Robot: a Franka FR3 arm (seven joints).
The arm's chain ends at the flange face. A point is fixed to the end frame.
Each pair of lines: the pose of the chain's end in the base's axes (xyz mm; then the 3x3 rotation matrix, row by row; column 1 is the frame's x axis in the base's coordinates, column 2 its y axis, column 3 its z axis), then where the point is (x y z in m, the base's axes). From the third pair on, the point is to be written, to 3 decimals.
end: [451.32 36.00 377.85], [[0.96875 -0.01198 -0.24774], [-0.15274 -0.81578 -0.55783], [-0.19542 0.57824 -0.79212]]
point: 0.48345 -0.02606 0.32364
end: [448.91 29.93 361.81], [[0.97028 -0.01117 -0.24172], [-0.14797 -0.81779 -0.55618], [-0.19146 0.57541 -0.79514]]
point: 0.48155 -0.03181 0.30754
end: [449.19 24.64 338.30], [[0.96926 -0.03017 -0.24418], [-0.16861 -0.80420 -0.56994], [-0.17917 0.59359 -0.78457]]
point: 0.481 -0.039 0.286
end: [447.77 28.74 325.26], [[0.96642 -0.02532 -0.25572], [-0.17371 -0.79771 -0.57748], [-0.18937 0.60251 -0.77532]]
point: 0.479 -0.035 0.273
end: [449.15 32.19 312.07], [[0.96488 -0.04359 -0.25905], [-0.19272 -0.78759 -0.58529], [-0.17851 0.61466 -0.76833]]
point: 0.480 -0.033 0.261
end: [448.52 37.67 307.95], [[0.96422 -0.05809 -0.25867], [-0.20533 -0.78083 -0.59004], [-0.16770 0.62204 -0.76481]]
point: 0.479 -0.029 0.258
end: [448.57 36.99 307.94], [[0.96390 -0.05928 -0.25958], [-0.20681 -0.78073 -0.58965], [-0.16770 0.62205 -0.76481]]
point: 0.479 -0.029 0.258
